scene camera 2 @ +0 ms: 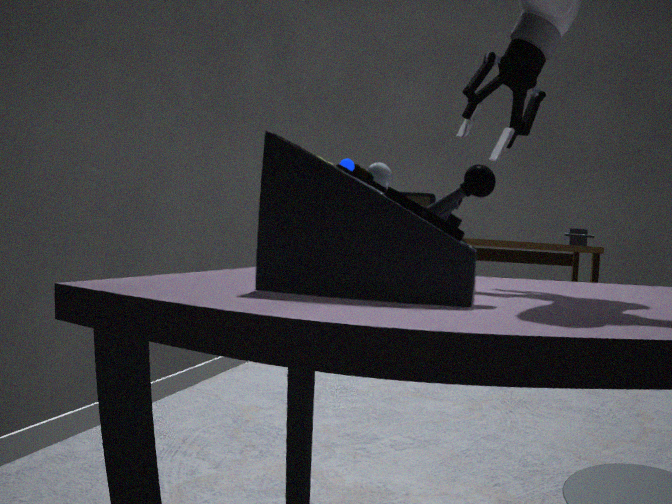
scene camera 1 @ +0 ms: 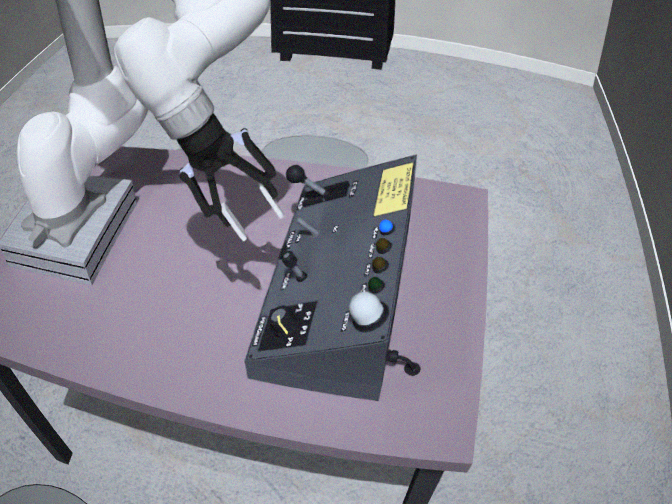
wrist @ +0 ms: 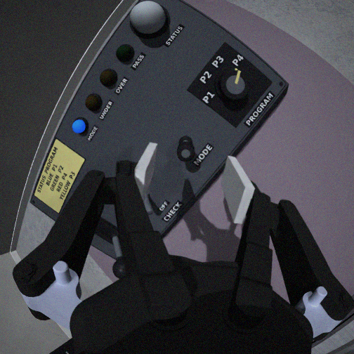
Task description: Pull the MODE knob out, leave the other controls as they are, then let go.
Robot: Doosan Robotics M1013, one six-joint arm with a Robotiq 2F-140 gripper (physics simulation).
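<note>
The MODE knob [scene camera 1: 289, 258] [wrist: 185, 151] is a small dark cap on a grey stem. In scene camera 1 the stem shows between the cap and its dark base on the sloped console [scene camera 1: 339, 265] [scene camera 2: 347, 244] [wrist: 155, 90]. My gripper [scene camera 1: 263, 227] [scene camera 2: 477, 146] [wrist: 189, 163] is open and empty, held apart from the console, up from its low edge. In the wrist view the MODE knob shows between the fingers, beyond the tips. In scene camera 2 the knob cannot be made out.
A ball-topped lever [scene camera 1: 294, 173] [scene camera 2: 479, 180] [wrist: 119, 267] and the grey CHECK lever [scene camera 1: 307, 226] rise beside the MODE knob. The PROGRAM dial [scene camera 1: 279, 316] [wrist: 234, 86] points at P4. The blue MODE lamp [scene camera 1: 385, 226] [scene camera 2: 346, 164] [wrist: 79, 126] is lit. The status dome [scene camera 1: 365, 308] [scene camera 2: 379, 172] [wrist: 148, 18] is white.
</note>
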